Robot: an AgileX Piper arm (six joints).
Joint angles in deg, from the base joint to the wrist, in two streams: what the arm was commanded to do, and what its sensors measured. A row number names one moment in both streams.
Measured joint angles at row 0:
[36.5, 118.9, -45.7, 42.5, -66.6, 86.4]
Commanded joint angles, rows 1 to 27:
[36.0, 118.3, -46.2, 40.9, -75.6, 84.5]
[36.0, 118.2, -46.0, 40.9, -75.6, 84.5]
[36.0, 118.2, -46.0, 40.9, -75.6, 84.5]
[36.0, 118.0, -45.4, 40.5, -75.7, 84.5]
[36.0, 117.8, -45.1, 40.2, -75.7, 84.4]
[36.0, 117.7, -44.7, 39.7, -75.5, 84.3]
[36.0, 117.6, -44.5, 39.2, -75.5, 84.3]
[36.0, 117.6, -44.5, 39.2, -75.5, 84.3]
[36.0, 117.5, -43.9, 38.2, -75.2, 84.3]
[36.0, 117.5, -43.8, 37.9, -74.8, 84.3]
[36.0, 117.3, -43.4, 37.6, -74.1, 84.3]
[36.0, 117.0, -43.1, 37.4, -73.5, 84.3]
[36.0, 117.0, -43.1, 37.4, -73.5, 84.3]
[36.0, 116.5, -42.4, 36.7, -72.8, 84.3]
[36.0, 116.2, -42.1, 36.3, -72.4, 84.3]
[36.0, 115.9, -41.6, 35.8, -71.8, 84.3]
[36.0, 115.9, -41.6, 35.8, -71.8, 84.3]
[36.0, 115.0, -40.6, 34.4, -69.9, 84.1]
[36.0, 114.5, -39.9, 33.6, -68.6, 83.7]
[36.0, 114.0, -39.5, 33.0, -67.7, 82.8]
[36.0, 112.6, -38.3, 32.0, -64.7, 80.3]
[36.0, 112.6, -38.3, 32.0, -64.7, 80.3]
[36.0, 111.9, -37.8, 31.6, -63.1, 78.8]
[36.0, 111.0, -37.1, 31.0, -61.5, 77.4]
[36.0, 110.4, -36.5, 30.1, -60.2, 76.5]
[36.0, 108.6, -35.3, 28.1, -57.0, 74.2]
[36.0, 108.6, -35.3, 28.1, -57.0, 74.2]
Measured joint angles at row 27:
[36.3, 111.3, -36.6, 31.2, -61.2, 78.3]
